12 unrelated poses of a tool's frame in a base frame.
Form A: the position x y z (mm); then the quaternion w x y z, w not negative.
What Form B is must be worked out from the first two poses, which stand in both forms.
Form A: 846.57 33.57 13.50 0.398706 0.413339 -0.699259 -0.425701
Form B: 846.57 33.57 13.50 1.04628 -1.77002 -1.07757
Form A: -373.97 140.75 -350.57 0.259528 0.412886 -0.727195 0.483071
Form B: -373.97 140.75 -350.57 1.11866 -1.97023 1.30881
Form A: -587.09 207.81 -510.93 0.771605 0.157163 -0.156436 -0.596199
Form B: -587.09 207.81 -510.93 0.34068 -0.33910 -1.29237
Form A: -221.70 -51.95 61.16 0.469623 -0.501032 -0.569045 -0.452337
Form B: -221.70 -51.95 61.16 -1.22801 -1.39470 -1.10866
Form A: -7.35 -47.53 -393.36 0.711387 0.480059 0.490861 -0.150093
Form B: -7.35 -47.53 -393.36 1.06466 1.08862 -0.33287
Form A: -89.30 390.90 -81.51 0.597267 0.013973 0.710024 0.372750
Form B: -89.30 390.90 -81.51 0.03243 1.64785 0.86509
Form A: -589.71 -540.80 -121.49 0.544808 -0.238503 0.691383 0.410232
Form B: -589.71 -540.80 -121.49 -0.56579 1.64013 0.97317
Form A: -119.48 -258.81 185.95 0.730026 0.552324 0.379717 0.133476
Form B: -119.48 -258.81 185.95 1.21620 0.83613 0.29391
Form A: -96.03 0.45 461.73 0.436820 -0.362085 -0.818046 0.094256
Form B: -96.03 0.45 461.73 -0.90062 -2.03475 0.23445
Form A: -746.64 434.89 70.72 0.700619 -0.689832 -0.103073 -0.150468
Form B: -746.64 434.89 70.72 -1.53627 -0.22955 -0.33510
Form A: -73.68 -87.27 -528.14 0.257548 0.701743 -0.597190 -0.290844
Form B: -73.68 -87.27 -528.14 1.90321 -1.61965 -0.78880
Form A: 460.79 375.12 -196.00 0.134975 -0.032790 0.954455 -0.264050
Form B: 460.79 375.12 -196.00 -0.09500 2.76537 -0.76504
